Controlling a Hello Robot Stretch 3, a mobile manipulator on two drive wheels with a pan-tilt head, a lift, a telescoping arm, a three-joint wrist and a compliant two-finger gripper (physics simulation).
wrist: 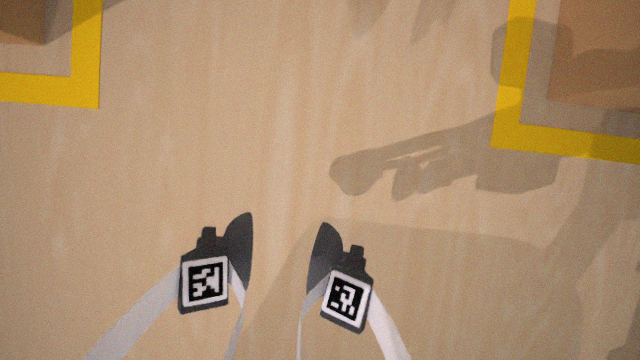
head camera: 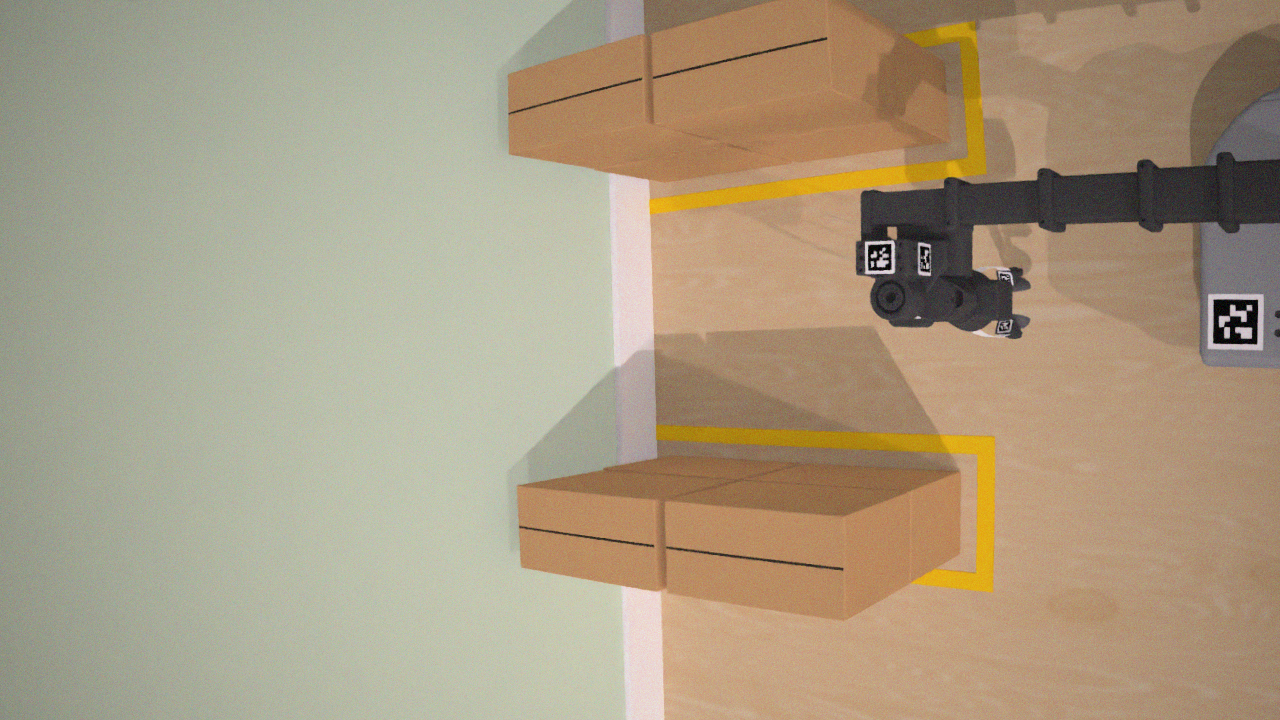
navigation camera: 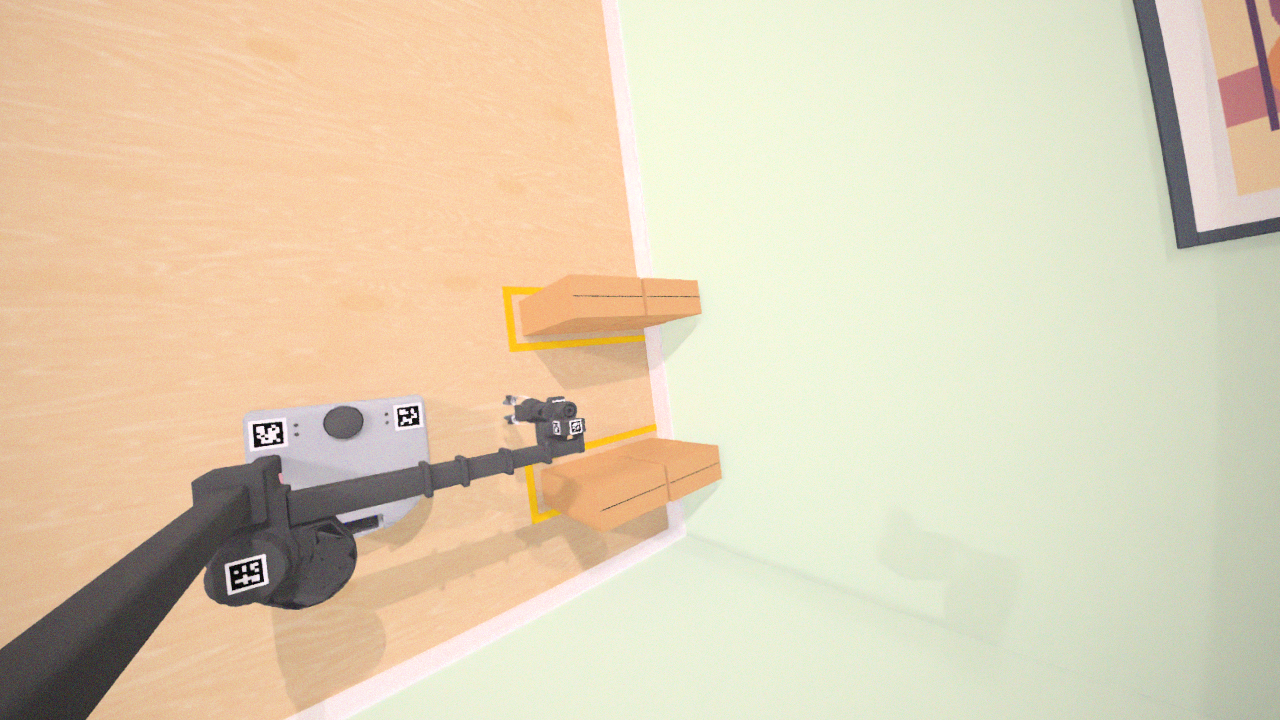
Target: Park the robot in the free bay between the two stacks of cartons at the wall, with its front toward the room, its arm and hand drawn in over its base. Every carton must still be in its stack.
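Observation:
Two stacks of brown cartons stand at the wall. The stack nearer the arm [head camera: 742, 80] [navigation camera: 617, 488] [wrist: 595, 60] and the farther stack [head camera: 760, 537] [navigation camera: 604, 302] [wrist: 22, 22] look upright, their cartons together. The free bay [head camera: 760, 277] [navigation camera: 608, 385] lies between them, partly shaded. My grey base [head camera: 1239, 255] [navigation camera: 384, 456] stands outside the bay, off its open end. My arm [head camera: 1092, 197] [navigation camera: 487, 467] is stretched from the base toward the wall. My gripper [head camera: 1023, 302] [navigation camera: 507, 410] [wrist: 284, 242] is open and empty above the floor near the bay's mouth, fingers pointing back toward the base side.
Yellow floor tape [head camera: 984, 510] [navigation camera: 512, 322] [wrist: 86, 90] outlines each stack's place. The green wall [head camera: 313, 358] [navigation camera: 850, 268] has a white skirting board [head camera: 633, 268] [navigation camera: 631, 161]. A second wall meets it at a corner in the navigation view, beyond the nearer stack. A framed picture [navigation camera: 1163, 134] hangs on the wall.

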